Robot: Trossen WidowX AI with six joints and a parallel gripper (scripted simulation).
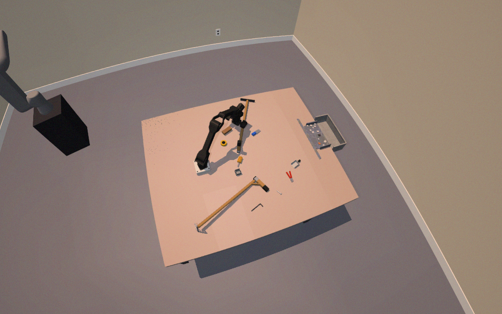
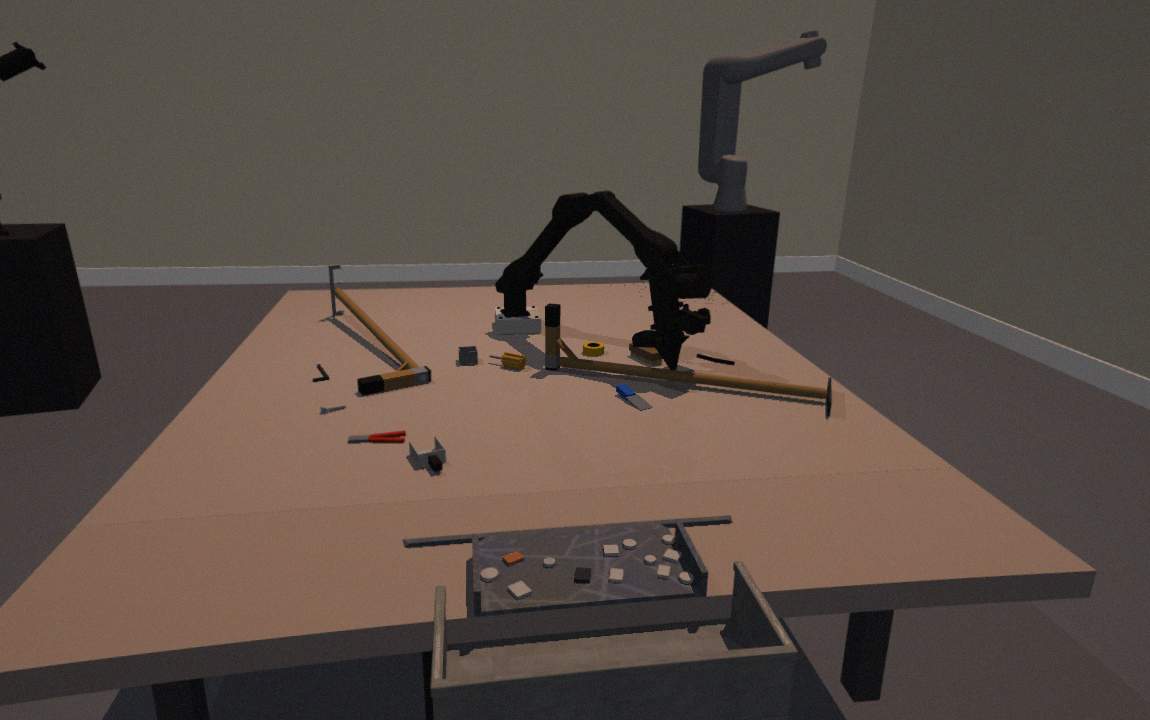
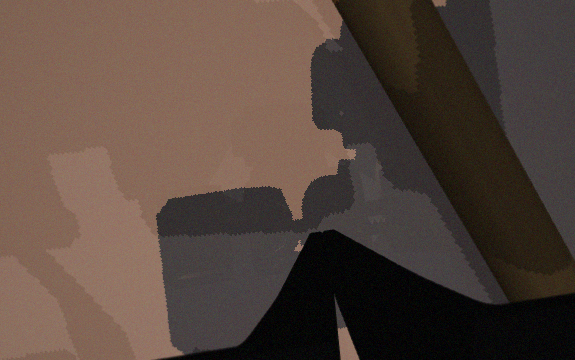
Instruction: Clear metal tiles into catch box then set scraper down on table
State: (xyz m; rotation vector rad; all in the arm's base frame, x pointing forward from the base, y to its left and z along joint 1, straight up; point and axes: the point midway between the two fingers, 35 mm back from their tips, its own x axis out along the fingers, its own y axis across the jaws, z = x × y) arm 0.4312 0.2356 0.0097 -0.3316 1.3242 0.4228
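The long scraper is 5 cm ahead of my gripper tip, 1 cm to the right of it and 5 cm above it. Also, from my gripper tip: yellow tape roll 19 cm behind, 11 cm to the right; then blue-handled putty knife 11 cm ahead, 14 cm to the right; then wood block 11 cm behind, 2 cm to the right.
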